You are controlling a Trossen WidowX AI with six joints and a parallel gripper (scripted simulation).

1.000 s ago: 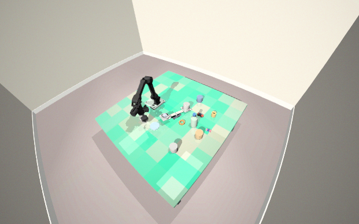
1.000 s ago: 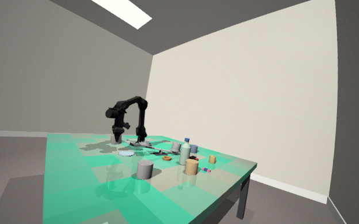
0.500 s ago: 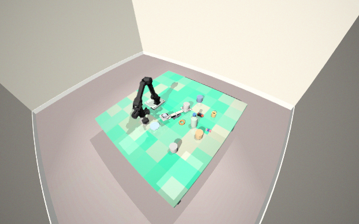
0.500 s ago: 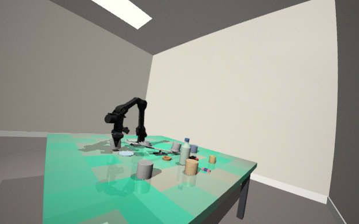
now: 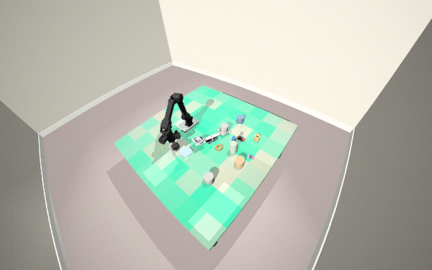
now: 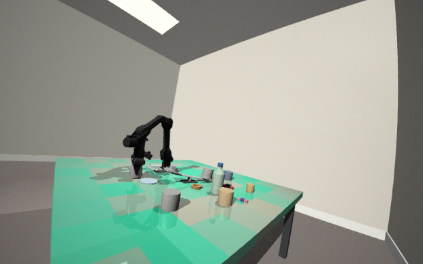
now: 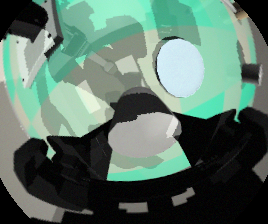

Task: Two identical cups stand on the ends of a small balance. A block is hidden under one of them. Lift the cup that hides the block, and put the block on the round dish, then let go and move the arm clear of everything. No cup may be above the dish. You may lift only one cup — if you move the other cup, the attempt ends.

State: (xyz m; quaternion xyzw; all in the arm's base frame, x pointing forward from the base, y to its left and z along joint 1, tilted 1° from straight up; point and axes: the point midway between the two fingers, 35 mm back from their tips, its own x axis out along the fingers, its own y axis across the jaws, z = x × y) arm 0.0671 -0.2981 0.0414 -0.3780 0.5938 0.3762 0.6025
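The grey block is 170 mm ahead of my gripper tip, 130 mm to the left of it and 60 mm above it. The rest, counted from my gripper tip: blue cup 580 mm to the left, 340 mm ahead, 10 mm above; bottle 450 mm ahead, 210 mm to the left, 90 mm above; light blue round dish 110 mm ahead, 20 mm to the left, 20 mm below.
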